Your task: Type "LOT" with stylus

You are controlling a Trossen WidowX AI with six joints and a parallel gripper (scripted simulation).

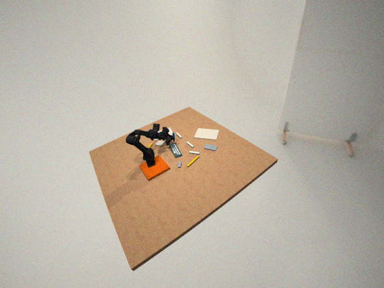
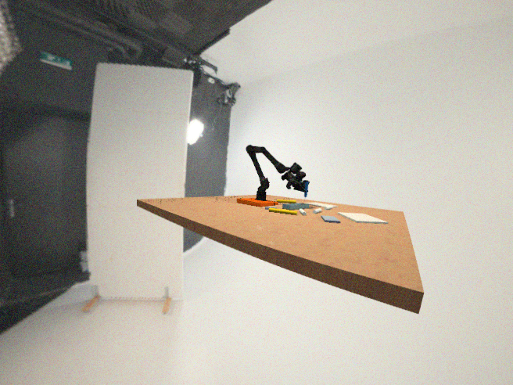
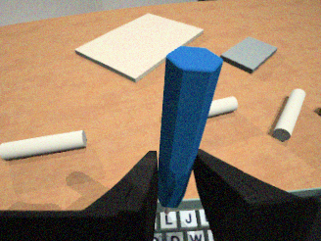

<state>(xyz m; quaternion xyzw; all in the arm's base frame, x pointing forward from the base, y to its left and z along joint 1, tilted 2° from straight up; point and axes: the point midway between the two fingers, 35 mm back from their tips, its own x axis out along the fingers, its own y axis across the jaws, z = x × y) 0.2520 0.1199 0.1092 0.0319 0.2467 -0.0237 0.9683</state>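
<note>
The small grey block lies 7 cm behind my gripper tip, 24 cm to the right of it and 10 cm below it. Also, from my gripper tip: yellow stick: 5 cm ahead, 27 cm to the right, 10 cm below; then blue stylus: 1 cm behind, 2 cm below; then cream pad: 34 cm ahead, 1 cm to the left, 10 cm below.
</note>
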